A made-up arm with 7 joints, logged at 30 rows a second.
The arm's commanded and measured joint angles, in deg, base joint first. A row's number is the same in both.
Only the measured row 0 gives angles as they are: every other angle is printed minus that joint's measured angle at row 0.
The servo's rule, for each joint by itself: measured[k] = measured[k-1] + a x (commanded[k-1-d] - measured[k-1]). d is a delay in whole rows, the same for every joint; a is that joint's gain. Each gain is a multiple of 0.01, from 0.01 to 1. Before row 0 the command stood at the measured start. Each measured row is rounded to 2 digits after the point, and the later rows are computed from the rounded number. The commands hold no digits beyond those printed.
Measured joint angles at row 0:
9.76 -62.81 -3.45 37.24 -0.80 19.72 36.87
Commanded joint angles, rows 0 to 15:
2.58 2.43 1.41 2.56 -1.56 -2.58 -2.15
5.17 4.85 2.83 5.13 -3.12 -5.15 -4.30
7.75 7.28 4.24 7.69 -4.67 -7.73 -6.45
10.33 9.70 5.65 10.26 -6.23 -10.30 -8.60
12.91 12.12 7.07 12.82 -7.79 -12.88 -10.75
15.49 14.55 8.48 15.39 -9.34 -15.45 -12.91
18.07 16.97 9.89 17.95 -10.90 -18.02 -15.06
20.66 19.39 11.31 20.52 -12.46 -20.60 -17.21
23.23 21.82 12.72 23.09 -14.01 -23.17 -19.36
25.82 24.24 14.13 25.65 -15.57 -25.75 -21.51
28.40 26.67 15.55 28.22 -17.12 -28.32 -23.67
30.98 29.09 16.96 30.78 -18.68 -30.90 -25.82
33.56 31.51 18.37 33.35 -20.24 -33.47 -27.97
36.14 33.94 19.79 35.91 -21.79 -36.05 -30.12
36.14 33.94 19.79 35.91 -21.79 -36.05 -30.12
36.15 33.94 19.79 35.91 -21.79 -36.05 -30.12
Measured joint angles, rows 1 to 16:
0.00 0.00 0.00 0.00 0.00 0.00 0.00
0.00 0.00 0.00 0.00 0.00 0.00 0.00
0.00 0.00 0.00 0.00 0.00 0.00 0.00
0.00 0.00 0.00 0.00 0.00 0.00 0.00
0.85 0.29 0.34 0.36 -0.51 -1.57 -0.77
2.28 0.84 0.94 1.03 -1.37 -3.75 -2.04
4.09 1.61 1.73 1.96 -2.46 -6.18 -3.63
6.15 2.58 2.67 3.12 -3.70 -8.69 -5.42
8.38 3.72 3.73 4.48 -5.05 -11.25 -7.34
10.73 5.02 4.87 6.01 -6.47 -13.81 -9.35
13.15 6.45 6.07 7.68 -7.93 -16.38 -11.41
15.63 8.00 7.33 9.48 -9.42 -18.95 -13.50
18.14 9.66 8.62 11.39 -10.93 -21.52 -15.61
20.67 11.41 9.94 13.39 -12.46 -24.10 -17.73
23.22 13.24 11.29 15.47 -14.00 -26.67 -19.87
25.78 15.14 12.65 17.61 -15.54 -29.25 -22.01
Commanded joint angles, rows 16 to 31:
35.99 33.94 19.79 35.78 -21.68 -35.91 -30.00
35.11 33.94 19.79 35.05 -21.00 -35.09 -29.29
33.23 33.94 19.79 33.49 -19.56 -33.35 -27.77
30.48 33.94 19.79 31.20 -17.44 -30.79 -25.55
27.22 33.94 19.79 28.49 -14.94 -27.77 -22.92
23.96 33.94 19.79 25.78 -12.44 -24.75 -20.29
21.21 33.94 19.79 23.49 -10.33 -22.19 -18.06
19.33 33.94 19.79 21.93 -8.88 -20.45 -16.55
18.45 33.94 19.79 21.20 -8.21 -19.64 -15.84
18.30 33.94 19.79 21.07 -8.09 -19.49 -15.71
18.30 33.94 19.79 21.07 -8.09 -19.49 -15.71
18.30 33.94 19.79 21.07 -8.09 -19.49 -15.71
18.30 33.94 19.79 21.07 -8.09 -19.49 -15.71
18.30 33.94 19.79 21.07 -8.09 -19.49 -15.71
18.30 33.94 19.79 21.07 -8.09 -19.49 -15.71
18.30 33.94 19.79 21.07 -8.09 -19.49 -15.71
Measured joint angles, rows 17 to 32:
28.35 17.10 14.02 19.81 -17.09 -31.82 -24.16
30.92 19.12 15.40 22.06 -18.64 -34.40 -26.31
32.64 20.90 16.45 24.00 -19.68 -35.41 -27.68
33.80 22.46 17.25 25.67 -20.38 -35.80 -28.56
34.52 23.84 17.86 27.09 -20.81 -35.87 -29.08
34.71 25.05 18.32 28.20 -20.87 -35.39 -29.16
34.22 26.12 18.67 28.94 -20.44 -34.15 -28.66
32.99 27.06 18.94 29.26 -19.45 -32.10 -27.54
31.09 27.89 19.14 29.15 -17.96 -29.46 -25.88
28.74 28.62 19.30 28.68 -16.14 -26.59 -23.87
26.26 29.26 19.42 27.95 -14.22 -23.91 -21.78
23.97 29.82 19.51 27.11 -12.46 -21.80 -19.90
22.15 30.31 19.58 26.28 -11.06 -20.48 -18.44
20.88 30.75 19.63 25.55 -10.08 -19.88 -17.46
20.03 31.13 19.67 24.92 -9.42 -19.64 -16.83
19.46 31.47 19.70 24.38 -8.98 -19.55 -16.43

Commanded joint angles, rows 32 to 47:
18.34 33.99 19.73 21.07 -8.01 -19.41 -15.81
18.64 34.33 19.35 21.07 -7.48 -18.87 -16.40
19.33 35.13 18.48 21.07 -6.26 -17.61 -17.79
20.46 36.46 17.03 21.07 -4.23 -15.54 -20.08
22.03 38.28 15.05 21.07 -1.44 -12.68 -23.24
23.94 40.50 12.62 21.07 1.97 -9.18 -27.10
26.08 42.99 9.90 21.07 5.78 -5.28 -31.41
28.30 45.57 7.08 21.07 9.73 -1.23 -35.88
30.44 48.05 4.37 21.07 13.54 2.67 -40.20
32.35 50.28 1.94 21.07 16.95 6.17 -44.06
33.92 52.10 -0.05 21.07 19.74 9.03 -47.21
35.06 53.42 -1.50 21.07 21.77 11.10 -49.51
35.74 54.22 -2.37 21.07 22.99 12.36 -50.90
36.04 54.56 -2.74 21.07 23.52 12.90 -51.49
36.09 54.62 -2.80 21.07 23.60 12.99 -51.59
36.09 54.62 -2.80 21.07 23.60 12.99 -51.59
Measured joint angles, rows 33 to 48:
19.08 31.77 19.72 23.92 -8.69 -19.51 -16.17
18.82 32.03 19.74 23.52 -8.49 -19.50 -16.00
18.65 32.26 19.75 23.18 -8.36 -19.49 -15.90
18.53 32.46 19.76 22.88 -8.27 -19.49 -15.83
18.47 32.64 19.75 22.63 -8.18 -19.44 -15.82
18.53 32.84 19.65 22.41 -7.95 -19.09 -16.03
18.79 33.11 19.37 22.22 -7.39 -18.19 -16.66
19.34 33.51 18.81 22.06 -6.35 -16.57 -17.89
20.23 34.08 17.91 21.92 -4.73 -14.20 -19.82
21.45 34.85 16.64 21.80 -2.52 -11.14 -22.44
22.98 35.83 15.02 21.70 0.22 -7.57 -25.67
24.74 37.00 13.11 21.61 3.36 -3.70 -29.35
26.62 38.33 11.01 21.53 6.72 0.19 -33.26
28.51 39.76 8.83 21.47 10.10 3.84 -37.15
30.30 41.24 6.70 21.41 13.28 7.01 -40.77
31.87 42.70 4.73 21.36 16.08 9.50 -43.92

